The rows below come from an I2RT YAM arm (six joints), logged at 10 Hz.
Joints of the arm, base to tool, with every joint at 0 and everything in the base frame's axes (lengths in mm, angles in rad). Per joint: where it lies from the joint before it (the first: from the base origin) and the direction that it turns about. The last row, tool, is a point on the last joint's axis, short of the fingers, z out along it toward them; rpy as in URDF.
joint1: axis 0 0 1 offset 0 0 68
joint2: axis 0 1 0 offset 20 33.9 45.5
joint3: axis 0 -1 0 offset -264 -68.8 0
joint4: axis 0 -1 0 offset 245 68.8 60
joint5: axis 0 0 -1 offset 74 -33.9 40.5
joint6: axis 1 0 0 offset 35.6 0 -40.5
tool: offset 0 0 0 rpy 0 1.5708 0
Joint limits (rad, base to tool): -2.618..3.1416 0..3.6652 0..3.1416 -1.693..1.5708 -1.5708..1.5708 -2.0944..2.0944
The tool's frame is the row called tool.
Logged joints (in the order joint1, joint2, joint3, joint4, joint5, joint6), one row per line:
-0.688 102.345 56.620 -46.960 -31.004 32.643
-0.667 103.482 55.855 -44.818 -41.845 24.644
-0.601 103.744 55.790 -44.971 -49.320 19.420
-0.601 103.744 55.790 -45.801 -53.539 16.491
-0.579 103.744 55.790 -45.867 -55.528 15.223
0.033 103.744 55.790 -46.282 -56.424 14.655
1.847 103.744 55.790 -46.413 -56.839 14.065
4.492 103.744 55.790 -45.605 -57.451 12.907
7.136 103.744 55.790 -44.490 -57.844 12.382
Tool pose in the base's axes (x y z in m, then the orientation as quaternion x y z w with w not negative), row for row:
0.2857 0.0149 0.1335 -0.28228 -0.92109 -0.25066 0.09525
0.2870 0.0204 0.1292 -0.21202 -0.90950 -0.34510 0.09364
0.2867 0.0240 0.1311 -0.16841 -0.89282 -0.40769 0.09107
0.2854 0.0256 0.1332 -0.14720 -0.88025 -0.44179 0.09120
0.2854 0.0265 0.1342 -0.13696 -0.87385 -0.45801 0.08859
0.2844 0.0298 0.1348 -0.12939 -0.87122 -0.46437 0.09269
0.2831 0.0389 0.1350 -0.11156 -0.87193 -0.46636 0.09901
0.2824 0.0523 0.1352 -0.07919 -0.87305 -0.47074 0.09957
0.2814 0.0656 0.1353 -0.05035 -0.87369 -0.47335 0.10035
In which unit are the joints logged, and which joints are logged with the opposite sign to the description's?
The joints are logged in degrees. Opposite sign: none.
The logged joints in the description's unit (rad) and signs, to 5 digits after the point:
-0.01201 1.78626 0.98821 -0.81961 -0.54112 0.56973
-0.01164 1.80610 0.97485 -0.78222 -0.73033 0.43012
-0.01049 1.81067 0.97372 -0.78489 -0.86080 0.33894
-0.01049 1.81067 0.97372 -0.79938 -0.93443 0.28782
-0.01011 1.81067 0.97372 -0.80053 -0.96915 0.26569
0.00058 1.81067 0.97372 -0.80777 -0.98478 0.25578
0.03224 1.81067 0.97372 -0.81006 -0.99203 0.24548
0.07840 1.81067 0.97372 -0.79596 -1.00271 0.22527
0.12455 1.81067 0.97372 -0.77650 -1.00957 0.21611

